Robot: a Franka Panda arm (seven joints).
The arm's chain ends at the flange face. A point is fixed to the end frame.
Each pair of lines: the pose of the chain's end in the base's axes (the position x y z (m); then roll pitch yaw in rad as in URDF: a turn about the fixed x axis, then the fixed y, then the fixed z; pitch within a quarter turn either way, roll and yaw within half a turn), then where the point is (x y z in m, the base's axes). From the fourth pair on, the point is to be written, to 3 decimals.
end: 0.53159, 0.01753, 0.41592, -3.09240, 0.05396, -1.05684
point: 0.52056 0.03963 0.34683
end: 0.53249, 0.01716, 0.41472, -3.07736, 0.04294, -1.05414
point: 0.52270 0.03908 0.34539
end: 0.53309, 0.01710, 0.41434, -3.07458, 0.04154, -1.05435
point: 0.52352 0.03904 0.34498
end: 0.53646, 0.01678, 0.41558, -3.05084, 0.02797, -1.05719
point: 0.529 0.039 0.346
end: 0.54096, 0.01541, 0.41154, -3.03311, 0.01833, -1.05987
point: 0.535 0.037 0.342
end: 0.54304, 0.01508, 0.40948, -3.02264, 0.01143, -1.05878
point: 0.538 0.037 0.340
